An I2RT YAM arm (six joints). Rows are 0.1 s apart.
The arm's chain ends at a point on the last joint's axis. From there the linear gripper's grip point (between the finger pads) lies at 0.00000 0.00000 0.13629 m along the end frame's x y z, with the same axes.
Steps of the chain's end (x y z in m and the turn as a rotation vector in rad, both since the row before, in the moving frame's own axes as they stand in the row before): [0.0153, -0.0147, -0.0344, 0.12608, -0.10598, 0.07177]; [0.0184, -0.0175, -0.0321, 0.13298, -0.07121, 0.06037]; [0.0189, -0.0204, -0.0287, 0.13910, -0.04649, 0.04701]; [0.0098, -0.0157, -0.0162, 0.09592, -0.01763, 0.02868]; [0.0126, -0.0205, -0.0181, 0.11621, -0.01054, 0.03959]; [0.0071, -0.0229, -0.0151, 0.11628, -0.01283, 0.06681]
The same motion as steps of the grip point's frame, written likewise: [0.0015, -0.0323, -0.0362, 0.12608, -0.10598, 0.07177]; [0.0093, -0.0358, -0.0336, 0.13298, -0.07121, 0.06037]; [0.0130, -0.0394, -0.0302, 0.13910, -0.04649, 0.04701]; [0.0076, -0.0288, -0.0168, 0.09592, -0.01763, 0.02868]; [0.0115, -0.0363, -0.0190, 0.11621, -0.01054, 0.03959]; [0.0059, -0.0388, -0.0160, 0.11628, -0.01283, 0.06681]
